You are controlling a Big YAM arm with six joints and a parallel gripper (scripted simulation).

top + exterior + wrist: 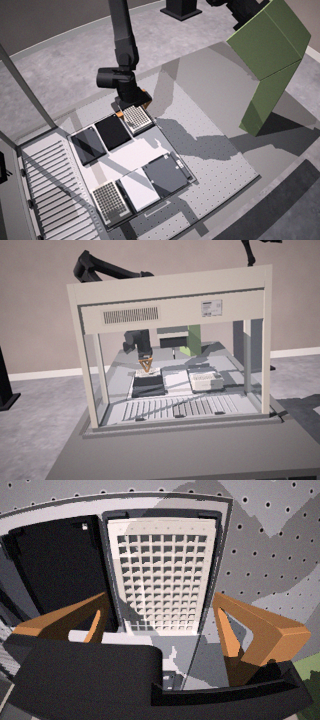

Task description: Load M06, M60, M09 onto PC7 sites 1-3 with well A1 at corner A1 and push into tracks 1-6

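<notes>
Right now the dark nest S1 is 4 cm below my hand. The rest, counted from my hand: nest S2: 11 cm ahead, 1 cm to the right, 4 cm below; dark carrier PC7: 17 cm ahead, 24 cm to the left, 3 cm below; dark nest S3: 22 cm ahead, 3 cm to the right, 4 cm below.
</notes>
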